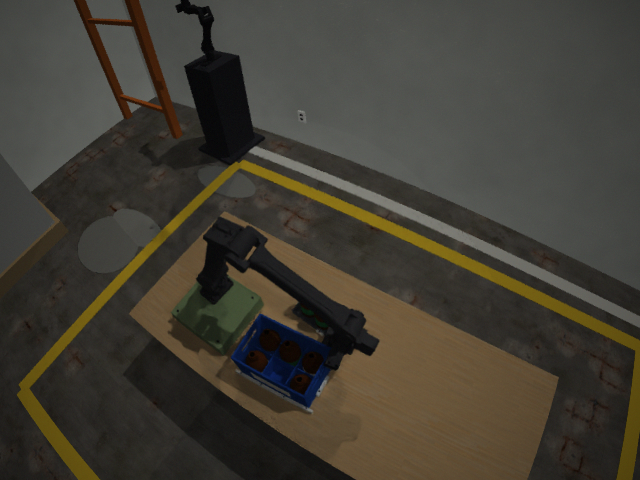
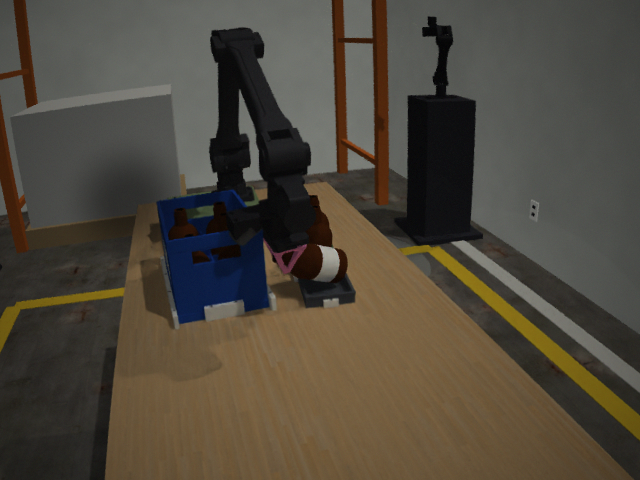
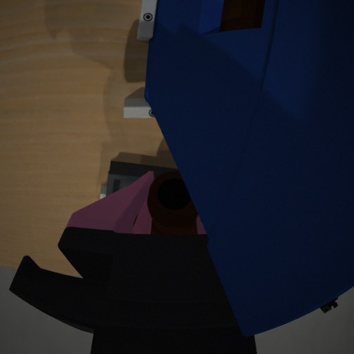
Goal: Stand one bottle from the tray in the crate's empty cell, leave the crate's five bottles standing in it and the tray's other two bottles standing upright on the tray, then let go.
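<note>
The blue crate holds five brown bottles; its empty cell is in the near row, between two bottles. My gripper, with pink fingers, is shut on the neck of a brown bottle beside the crate. This bottle lies nearly sideways, its white-labelled base pointing right, low over the near end of the dark tray. Whether it touches the tray is unclear. Behind it, brown bottles stand on the tray, overlapping and partly hidden by the arm.
The wooden table carries the arm on a green base plate at one end of the crate. White brackets stand round the crate's foot. The crate wall rises close beside the gripper. A second arm stands on a distant black pedestal.
</note>
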